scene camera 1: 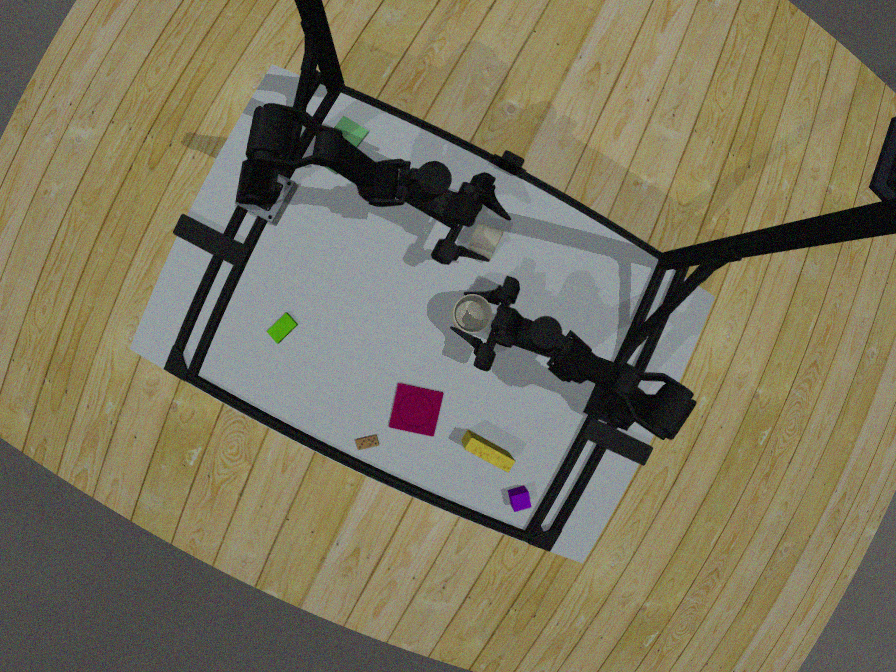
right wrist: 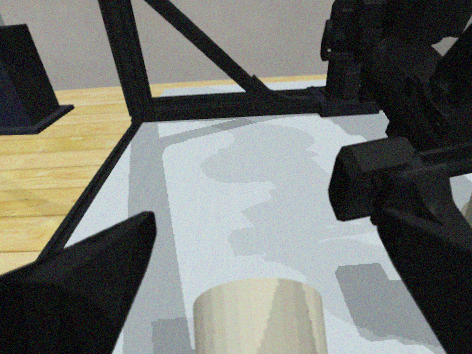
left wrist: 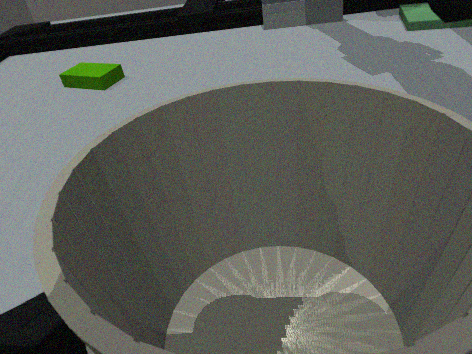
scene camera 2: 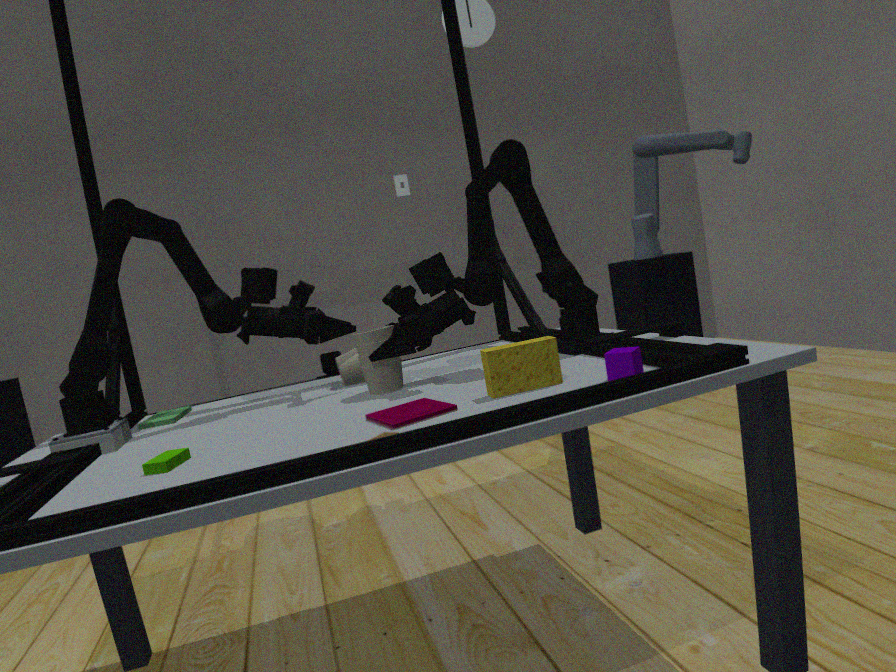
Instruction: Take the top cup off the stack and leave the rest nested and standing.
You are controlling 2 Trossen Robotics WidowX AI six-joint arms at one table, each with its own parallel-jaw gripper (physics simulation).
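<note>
A stack of nested beige cups stands upright on the table; how many are nested is hidden. My left gripper is shut on the stack's sides. A single beige cup is apart from the stack, above it in scene camera 1. It looks tilted in scene camera 2, partly hidden behind the stack. My right gripper is open; its fingers stand wide on either side above this cup, with a gap to it in the right wrist view.
A magenta square, yellow sponge, purple cube and small tan block lie below the stack in scene camera 1. A lime block and pale green block lie left.
</note>
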